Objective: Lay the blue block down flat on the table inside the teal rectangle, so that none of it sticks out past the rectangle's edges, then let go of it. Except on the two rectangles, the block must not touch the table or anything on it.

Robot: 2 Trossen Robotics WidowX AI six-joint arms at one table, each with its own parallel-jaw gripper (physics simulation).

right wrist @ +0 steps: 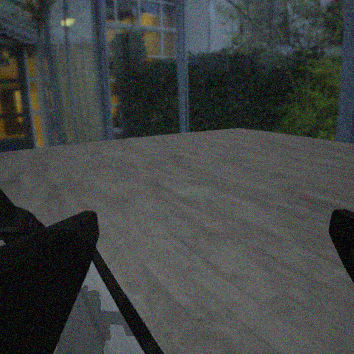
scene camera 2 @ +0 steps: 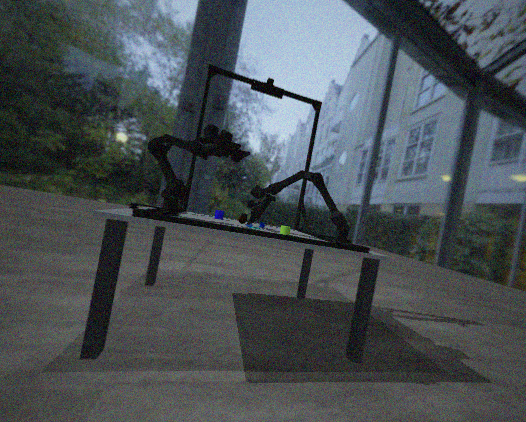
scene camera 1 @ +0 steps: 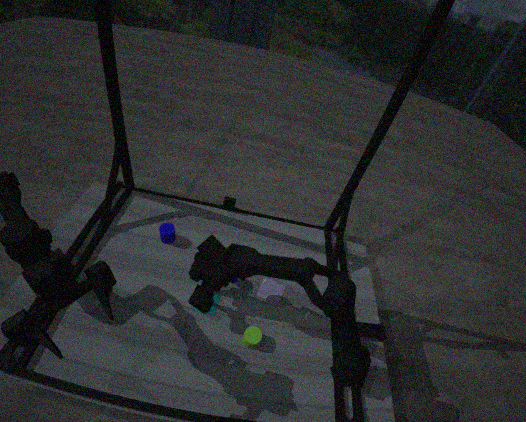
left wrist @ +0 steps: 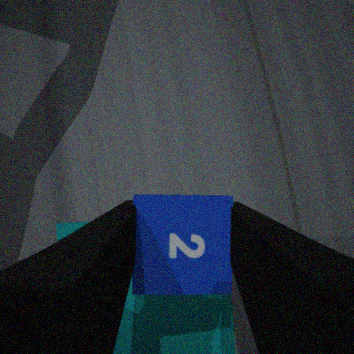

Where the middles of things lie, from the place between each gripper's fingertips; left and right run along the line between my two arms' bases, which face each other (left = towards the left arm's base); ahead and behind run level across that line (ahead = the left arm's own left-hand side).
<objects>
The teal rectangle [left wrist: 145,316] lies 270 mm behind my right hand, 120 mm to the left of it and 340 mm below it.
I see the teal rectangle 4 cm to the left of my left hand, 2 cm ahead of it and 1 cm below it.
</objects>
